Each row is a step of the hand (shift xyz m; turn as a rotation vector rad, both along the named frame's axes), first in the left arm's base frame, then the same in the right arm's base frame.
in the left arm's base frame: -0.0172 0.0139 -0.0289 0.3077 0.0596 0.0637
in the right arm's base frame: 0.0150 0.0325 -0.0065 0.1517 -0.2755 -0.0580
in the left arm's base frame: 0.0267 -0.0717 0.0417 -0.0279 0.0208 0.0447
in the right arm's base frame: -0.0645 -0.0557 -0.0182 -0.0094 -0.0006 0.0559
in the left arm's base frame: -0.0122 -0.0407 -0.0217 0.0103 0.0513 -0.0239
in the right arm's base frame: -0.0316 0.0167 -0.0316 0.0559 0.0128 0.0044
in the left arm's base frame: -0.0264 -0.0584 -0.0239 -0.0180 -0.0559 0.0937
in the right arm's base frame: -0.0515 0.0269 -0.0361 -0.0875 -0.0477 0.0479
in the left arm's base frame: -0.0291 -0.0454 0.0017 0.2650 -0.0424 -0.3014
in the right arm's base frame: -0.0507 0.0160 -0.0094 0.1772 -0.0438 -0.3599
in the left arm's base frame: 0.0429 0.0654 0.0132 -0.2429 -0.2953 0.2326
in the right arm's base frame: 0.0679 -0.0329 0.0246 -0.4293 0.0187 0.1253
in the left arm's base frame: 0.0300 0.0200 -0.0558 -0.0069 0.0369 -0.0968
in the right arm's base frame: 0.0487 0.0111 -0.0439 0.0625 0.0668 -0.0490
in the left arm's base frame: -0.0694 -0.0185 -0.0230 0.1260 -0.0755 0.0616
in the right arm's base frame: -0.0354 0.0664 0.0041 -0.0348 -0.1474 -0.0493
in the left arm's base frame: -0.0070 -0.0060 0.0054 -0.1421 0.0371 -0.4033
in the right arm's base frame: -0.0098 0.0016 0.0039 0.1165 0.3531 -0.2144
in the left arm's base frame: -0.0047 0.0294 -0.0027 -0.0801 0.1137 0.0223
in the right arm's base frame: 0.0239 0.0095 0.0153 0.0559 0.0673 0.1104
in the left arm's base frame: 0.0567 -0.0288 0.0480 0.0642 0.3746 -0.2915
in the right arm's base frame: -0.0184 -0.0774 -0.0046 0.4451 0.1700 -0.0488
